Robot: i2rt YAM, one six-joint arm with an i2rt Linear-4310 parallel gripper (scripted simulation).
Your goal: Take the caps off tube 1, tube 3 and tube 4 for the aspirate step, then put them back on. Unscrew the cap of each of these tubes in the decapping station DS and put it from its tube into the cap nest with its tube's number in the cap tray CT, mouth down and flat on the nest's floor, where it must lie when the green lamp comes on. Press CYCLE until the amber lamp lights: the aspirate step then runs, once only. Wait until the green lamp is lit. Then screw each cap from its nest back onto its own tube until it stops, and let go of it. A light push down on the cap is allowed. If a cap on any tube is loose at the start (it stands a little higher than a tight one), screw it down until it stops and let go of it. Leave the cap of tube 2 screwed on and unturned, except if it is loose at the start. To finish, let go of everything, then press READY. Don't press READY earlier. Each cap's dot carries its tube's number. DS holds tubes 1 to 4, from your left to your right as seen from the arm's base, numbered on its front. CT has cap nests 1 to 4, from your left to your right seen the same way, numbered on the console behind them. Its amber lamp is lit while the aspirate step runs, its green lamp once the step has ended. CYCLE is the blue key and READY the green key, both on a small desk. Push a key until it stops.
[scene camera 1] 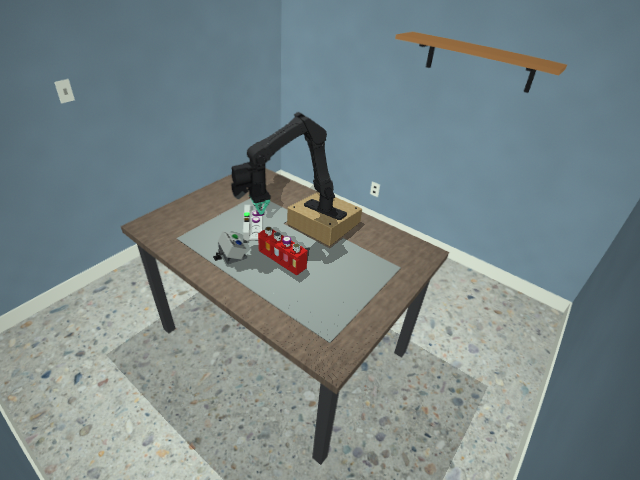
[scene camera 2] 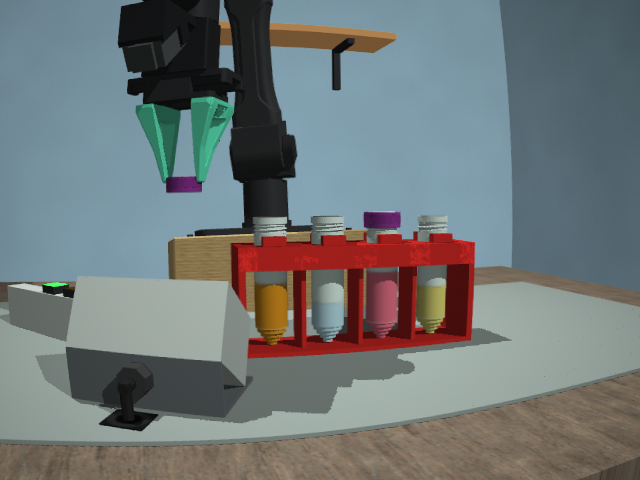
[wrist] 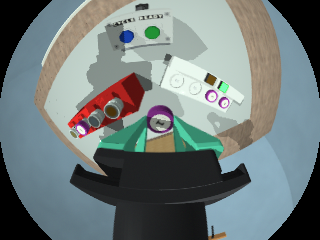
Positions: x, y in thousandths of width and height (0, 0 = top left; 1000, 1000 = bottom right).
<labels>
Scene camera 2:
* my gripper: 287, 380
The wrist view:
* my gripper: 502, 498
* grey key desk: 430, 102
</labels>
